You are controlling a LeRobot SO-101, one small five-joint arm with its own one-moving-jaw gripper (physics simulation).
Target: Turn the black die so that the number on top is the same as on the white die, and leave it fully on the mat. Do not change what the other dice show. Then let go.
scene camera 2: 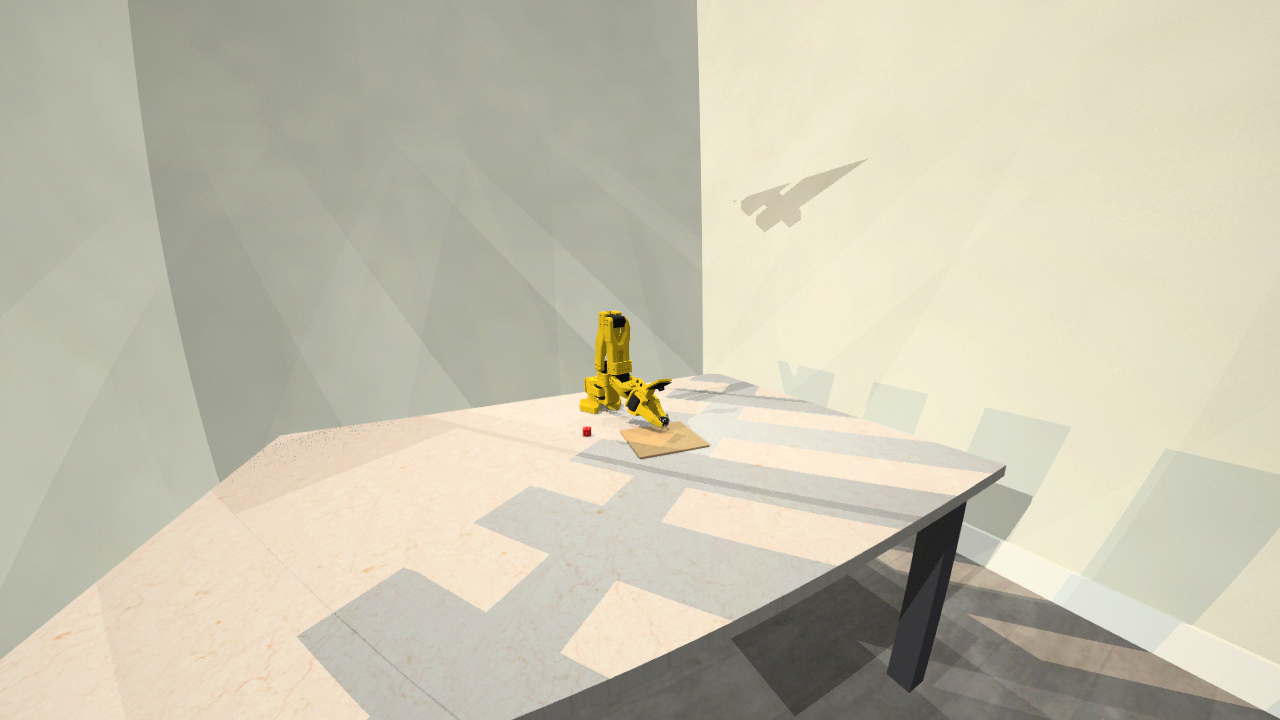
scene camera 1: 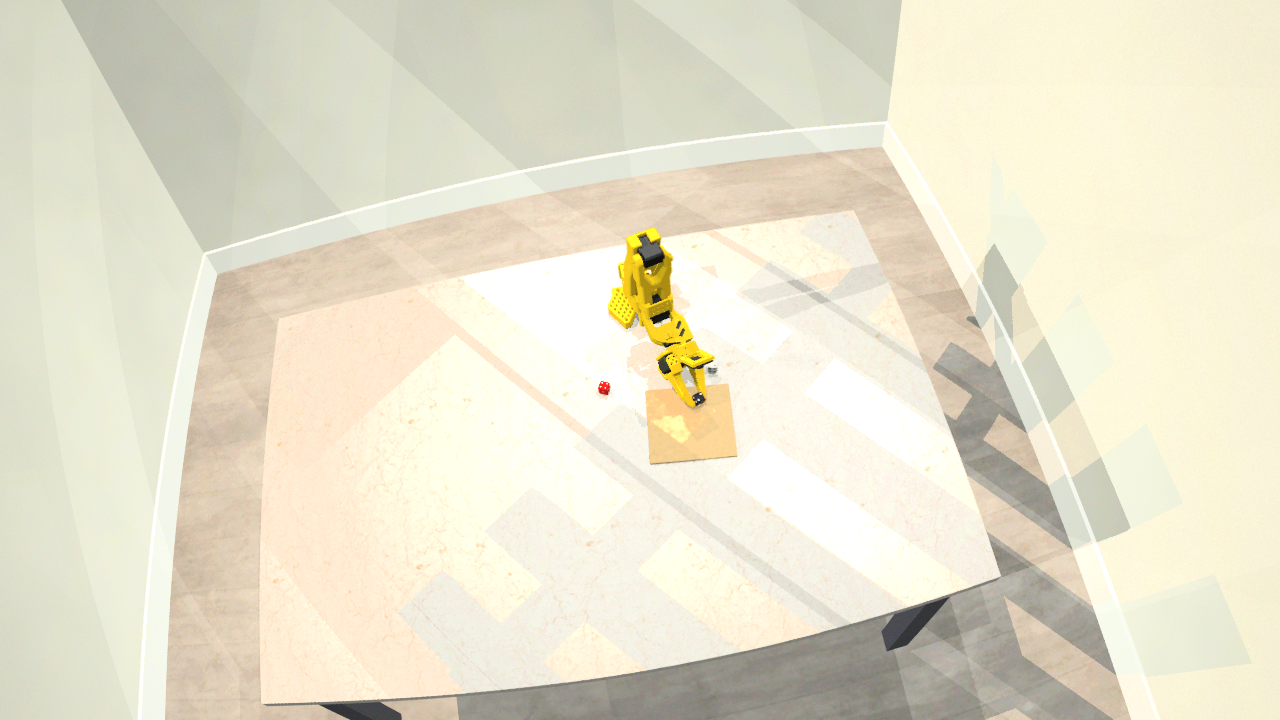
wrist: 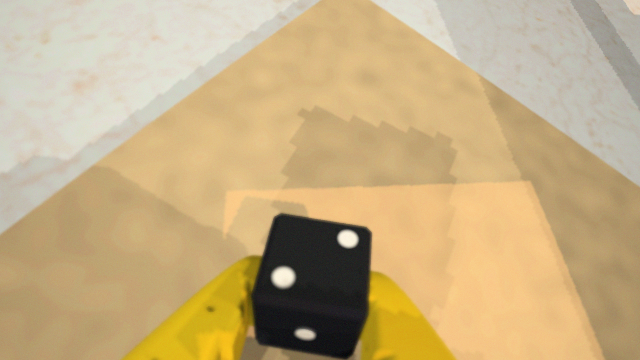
A tan mat (wrist: 502, 230) is 0.11 m from the lens. A black die (wrist: 312, 288): 0.05 m from the lens. The marked spots on the black die and the tan mat are 0.07 m apart.
